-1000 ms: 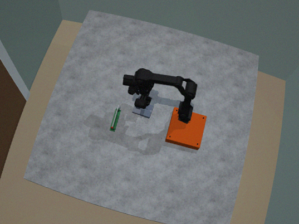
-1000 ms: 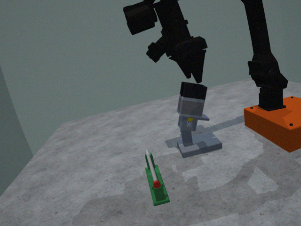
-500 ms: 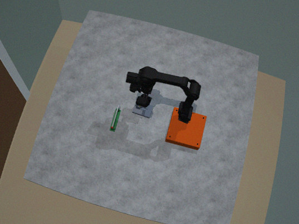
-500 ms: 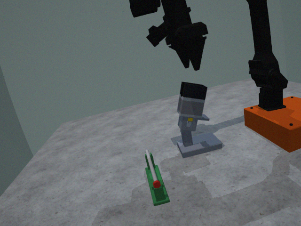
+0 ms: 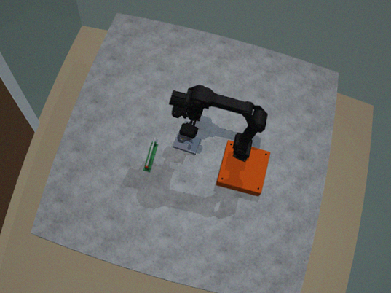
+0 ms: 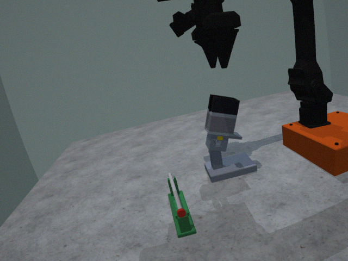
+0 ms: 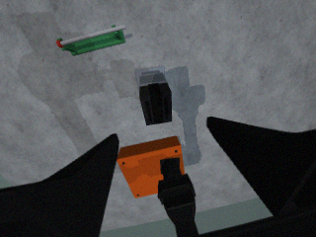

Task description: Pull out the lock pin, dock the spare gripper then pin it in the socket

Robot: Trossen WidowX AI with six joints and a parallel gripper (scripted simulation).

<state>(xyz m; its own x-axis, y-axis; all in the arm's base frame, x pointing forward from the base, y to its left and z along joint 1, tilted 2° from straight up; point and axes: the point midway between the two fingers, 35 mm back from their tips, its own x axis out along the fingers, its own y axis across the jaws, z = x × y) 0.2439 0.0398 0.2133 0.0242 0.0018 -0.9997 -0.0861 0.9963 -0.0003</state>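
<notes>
The green cradle lies 13 cm ahead of my gripper tip, 13 cm to the left of it and 22 cm below it. Also, from my gripper tip: spare gripper: 2 cm ahead, 12 cm below; then grey mount: 2 cm ahead, 19 cm below.
</notes>
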